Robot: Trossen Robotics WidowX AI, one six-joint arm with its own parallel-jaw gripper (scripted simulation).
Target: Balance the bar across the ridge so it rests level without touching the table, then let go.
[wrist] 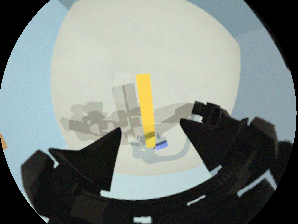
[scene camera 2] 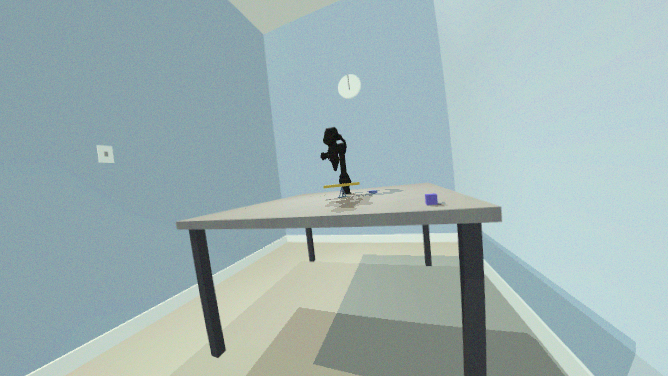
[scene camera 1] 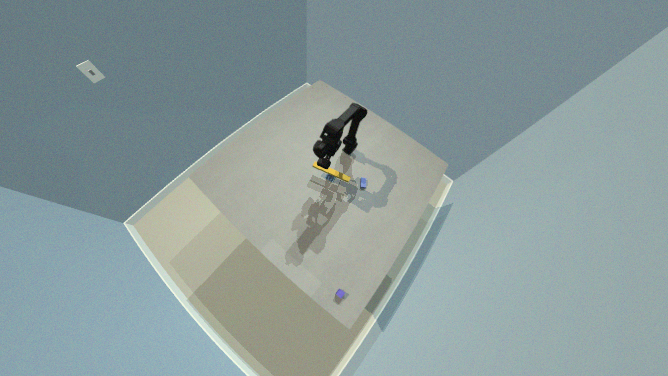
Scene:
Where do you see a yellow bar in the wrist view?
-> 144, 87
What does my gripper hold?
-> Nothing.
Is my gripper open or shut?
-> Open.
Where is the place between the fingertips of my gripper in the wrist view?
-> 151, 126

